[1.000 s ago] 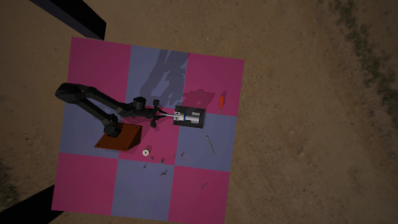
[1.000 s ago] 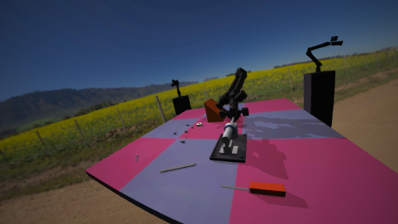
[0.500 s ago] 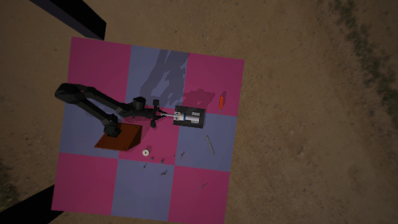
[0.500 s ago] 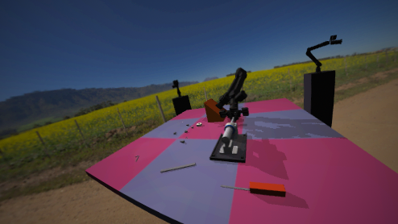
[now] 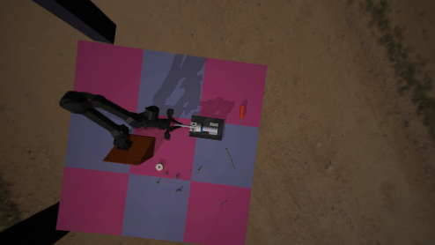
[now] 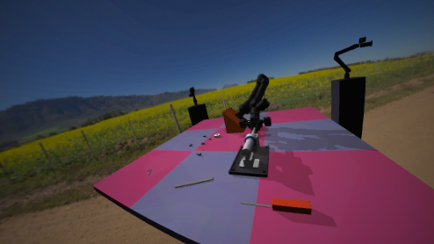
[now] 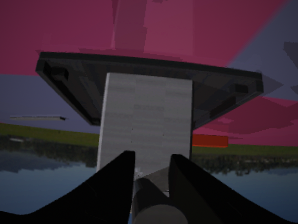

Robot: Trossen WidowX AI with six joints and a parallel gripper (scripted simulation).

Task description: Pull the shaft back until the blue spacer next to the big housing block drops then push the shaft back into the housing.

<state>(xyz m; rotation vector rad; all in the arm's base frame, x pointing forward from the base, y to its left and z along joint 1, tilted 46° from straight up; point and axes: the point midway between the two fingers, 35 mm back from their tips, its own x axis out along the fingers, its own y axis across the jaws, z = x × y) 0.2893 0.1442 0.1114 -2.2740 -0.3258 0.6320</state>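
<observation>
Right now the blue spacer is 13 cm ahead of my gripper tip, 2 cm above it and 1 cm to the left of it. From my gripper tip the other things lie so: white ring 32 cm to the right, 12 cm behind, 6 cm below; then screwdriver 38 cm ahead, 11 cm to the left, 6 cm below.
</observation>
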